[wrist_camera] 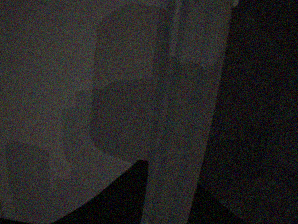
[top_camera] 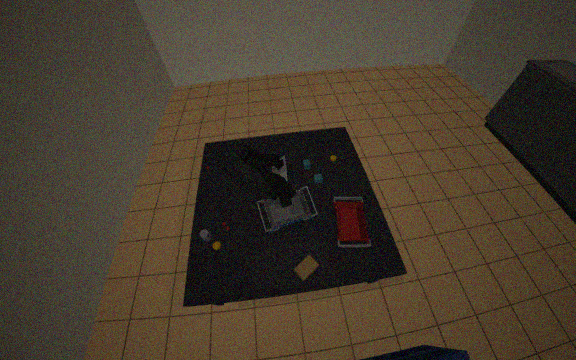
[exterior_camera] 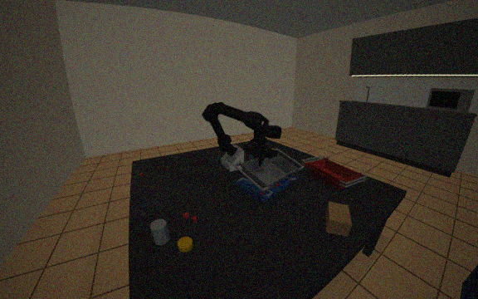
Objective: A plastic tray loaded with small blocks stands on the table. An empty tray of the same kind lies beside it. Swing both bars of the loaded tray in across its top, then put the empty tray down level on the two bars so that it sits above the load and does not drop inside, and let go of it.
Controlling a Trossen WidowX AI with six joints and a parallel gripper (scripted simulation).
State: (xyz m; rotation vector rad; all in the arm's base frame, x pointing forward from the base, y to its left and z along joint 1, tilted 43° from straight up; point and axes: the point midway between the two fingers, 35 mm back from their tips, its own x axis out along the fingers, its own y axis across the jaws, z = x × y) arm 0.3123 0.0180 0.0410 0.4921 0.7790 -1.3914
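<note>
The grey tray lies 80 mm ahead of my gripper tip, 20 mm to the left of it and 10 mm above it. From my gripper tip the other things lie so: white disc: 520 mm to the right, 140 mm ahead, 80 mm below; tan box: 420 mm ahead, 90 mm below, 80 mm to the left.
</note>
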